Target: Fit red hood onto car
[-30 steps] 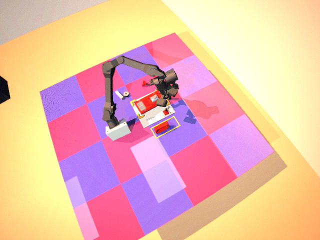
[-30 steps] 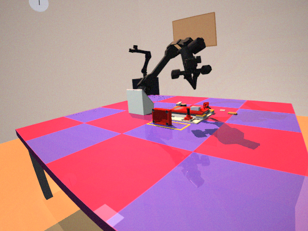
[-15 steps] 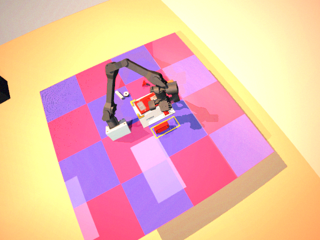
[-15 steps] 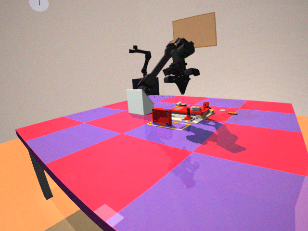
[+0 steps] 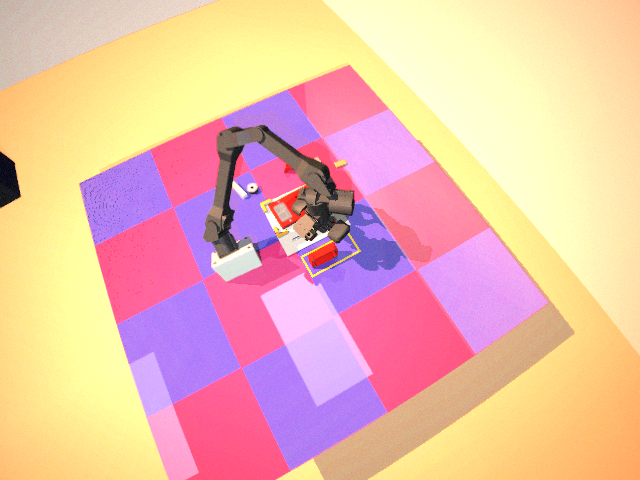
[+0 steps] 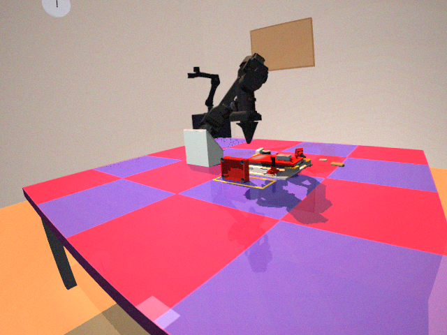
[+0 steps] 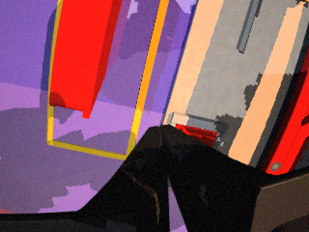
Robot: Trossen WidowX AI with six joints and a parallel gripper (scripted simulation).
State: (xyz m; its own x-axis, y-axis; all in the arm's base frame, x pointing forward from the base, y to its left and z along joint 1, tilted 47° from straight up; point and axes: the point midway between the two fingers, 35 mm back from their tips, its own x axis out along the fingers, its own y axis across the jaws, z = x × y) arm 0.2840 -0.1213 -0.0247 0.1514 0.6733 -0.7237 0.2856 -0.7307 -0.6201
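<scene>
The red hood lies 7 cm below my gripper tip, 4 cm to the right of it and 3 cm behind it.
</scene>
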